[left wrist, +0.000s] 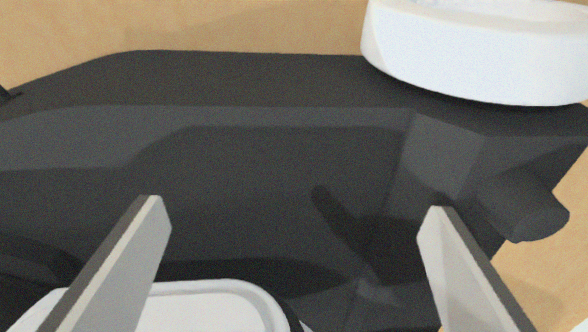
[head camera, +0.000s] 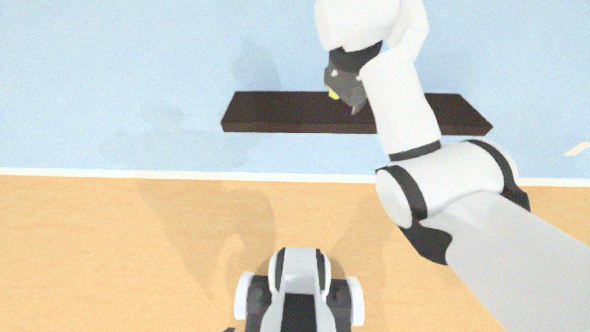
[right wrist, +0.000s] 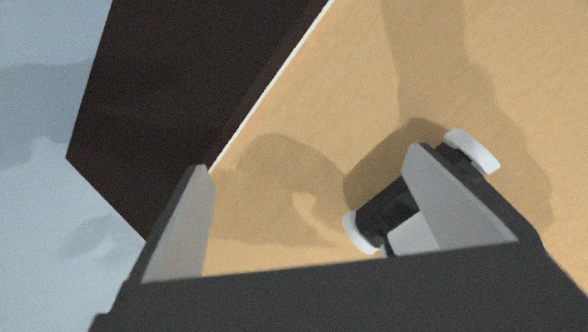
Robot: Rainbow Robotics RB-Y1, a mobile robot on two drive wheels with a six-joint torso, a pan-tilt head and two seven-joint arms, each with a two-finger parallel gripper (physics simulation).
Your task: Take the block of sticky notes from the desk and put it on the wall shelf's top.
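Seen in the pictures: left gripper, between the fingertips: (left wrist: 295, 216); right gripper, between the fingertips: (head camera: 341, 98) (right wrist: 308, 167); robot's base, origin of its link: (right wrist: 405, 187).
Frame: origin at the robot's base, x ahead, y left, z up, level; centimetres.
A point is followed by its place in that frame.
Note:
The yellow block of sticky notes (head camera: 332, 94) {x 72.5, y -13.0, z 76.7 cm} lies on top of the dark brown wall shelf (head camera: 297, 111) {x 60.6, y 2.8, z 75.1 cm}, mostly hidden behind my right gripper (head camera: 350, 101) {x 39.4, y -10.2, z 93.4 cm}. In the right wrist view the right gripper (right wrist: 312, 165) {x 39.4, y -10.2, z 93.4 cm} is open and empty, its fingers over the shelf's edge (right wrist: 163, 103) {x 62.7, y 6.2, z 75.1 cm} and the floor below; the block does not show there. My left gripper (left wrist: 295, 216) {x -18.0, y 24.2, z 29.6 cm} is open and empty, pointing at my own dark base.
The shelf hangs on a light blue wall above a white skirting board and a tan floor. My wheeled base (head camera: 299, 288) stands below the shelf and also shows in the right wrist view (right wrist: 411, 206) {x 0.2, y 1.0, z 19.1 cm}. My right arm (head camera: 412, 124) {x 10.7, y -13.3, z 106.5 cm} covers part of the shelf's right half.

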